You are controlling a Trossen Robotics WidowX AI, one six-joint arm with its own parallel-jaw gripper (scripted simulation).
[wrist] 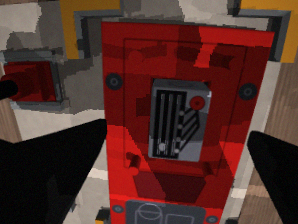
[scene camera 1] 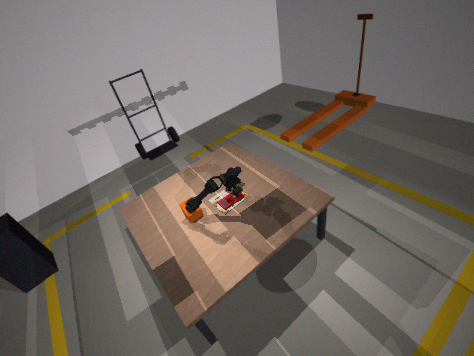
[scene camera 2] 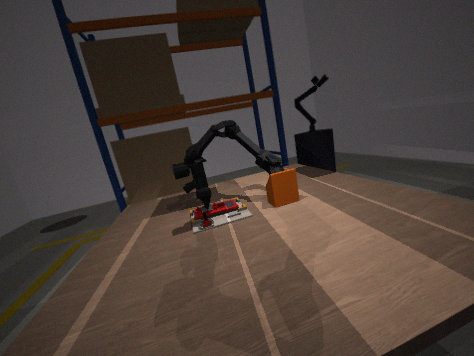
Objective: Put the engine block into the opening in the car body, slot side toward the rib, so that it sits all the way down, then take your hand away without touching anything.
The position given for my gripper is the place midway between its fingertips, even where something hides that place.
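Gripper (wrist: 176, 131) open, holding nothing. Engine block (wrist: 178, 117) visible. Red car body (wrist: 231, 62) visible.
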